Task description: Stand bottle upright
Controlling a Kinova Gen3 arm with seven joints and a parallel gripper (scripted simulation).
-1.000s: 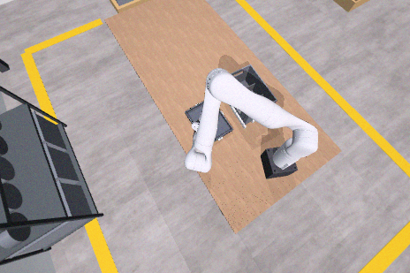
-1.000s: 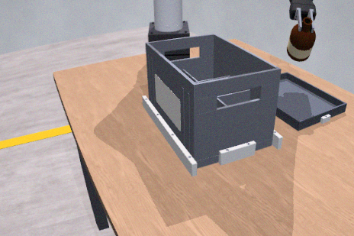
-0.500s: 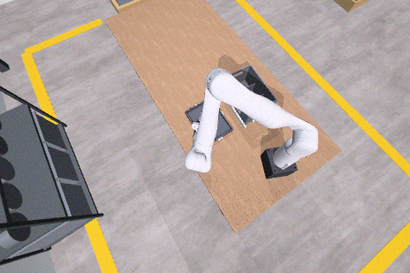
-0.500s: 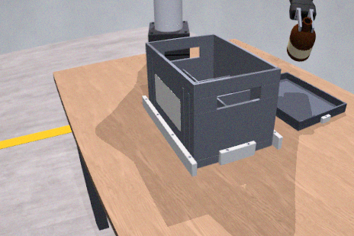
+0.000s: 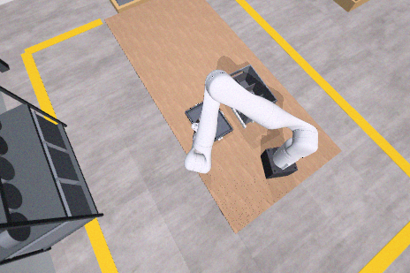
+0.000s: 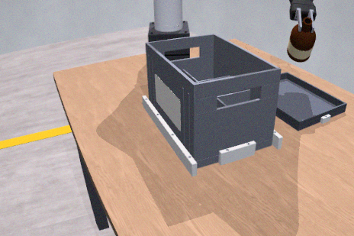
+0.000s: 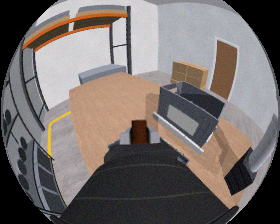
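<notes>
My hand is 2 cm past the brown bottle, 2 cm to the right of it and 4 cm above it. Round my hand: dark grey tray: 3 cm ahead, 5 cm to the right, 19 cm below; dark grey crate: 5 cm ahead, 32 cm to the right, 12 cm below.
</notes>
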